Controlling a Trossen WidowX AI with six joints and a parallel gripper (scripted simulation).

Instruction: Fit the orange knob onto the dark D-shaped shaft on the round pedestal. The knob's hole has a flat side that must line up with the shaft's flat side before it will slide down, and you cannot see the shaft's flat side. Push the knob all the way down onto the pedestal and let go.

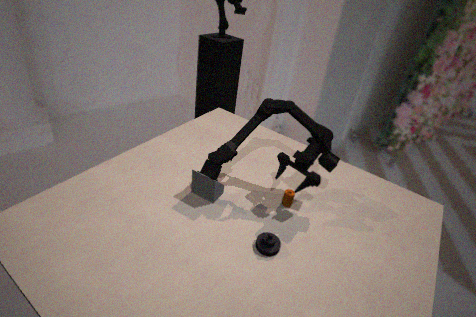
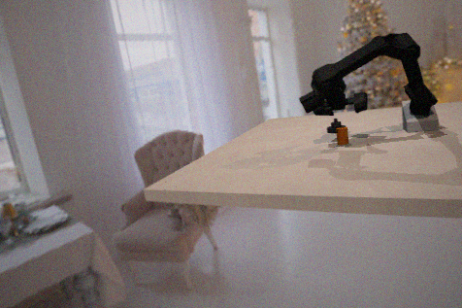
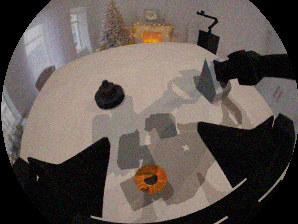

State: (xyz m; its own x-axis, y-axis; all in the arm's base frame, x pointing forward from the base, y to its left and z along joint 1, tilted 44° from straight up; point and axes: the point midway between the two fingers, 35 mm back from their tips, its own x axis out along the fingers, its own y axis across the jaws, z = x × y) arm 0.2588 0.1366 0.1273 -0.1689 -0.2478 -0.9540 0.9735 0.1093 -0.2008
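The orange knob lies 10 mm ahead of my gripper tip, 40 mm to the left of it and 80 mm below it. Also, from my gripper tip: dark round pedestal: 80 mm ahead, 190 mm to the right, 80 mm below.
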